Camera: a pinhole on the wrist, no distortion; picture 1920 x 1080 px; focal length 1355.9 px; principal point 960.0 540.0 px. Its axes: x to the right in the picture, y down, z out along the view. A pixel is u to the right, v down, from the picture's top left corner.
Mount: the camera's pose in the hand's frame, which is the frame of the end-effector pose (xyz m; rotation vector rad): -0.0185 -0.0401 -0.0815 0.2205 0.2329 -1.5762
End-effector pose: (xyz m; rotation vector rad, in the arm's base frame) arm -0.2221 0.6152 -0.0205 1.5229 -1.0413 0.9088
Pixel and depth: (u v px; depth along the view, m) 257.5 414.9 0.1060
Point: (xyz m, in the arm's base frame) -0.2136 0.5858 -0.0574
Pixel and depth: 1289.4 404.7 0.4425
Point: 0.0193 0.3421 -0.2223
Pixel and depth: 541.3 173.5 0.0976
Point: -0.2000 0.6051 -0.0775
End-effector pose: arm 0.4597 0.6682 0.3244 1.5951 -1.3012 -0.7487
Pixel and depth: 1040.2 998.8 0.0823
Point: 0.4938 0.6616 0.2643
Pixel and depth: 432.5 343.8 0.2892
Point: 0.2506 0.6611 0.2163
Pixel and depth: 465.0 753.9 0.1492
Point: 0.4066 0.6415 0.2666
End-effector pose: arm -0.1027 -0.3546 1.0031 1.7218 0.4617 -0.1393
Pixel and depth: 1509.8 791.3 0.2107
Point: -0.1380 -0.4180 0.8091
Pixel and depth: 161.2 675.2 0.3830
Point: 0.0023 -0.6948 0.9826
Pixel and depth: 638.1 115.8 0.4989
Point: -0.2128 -0.8010 0.9111
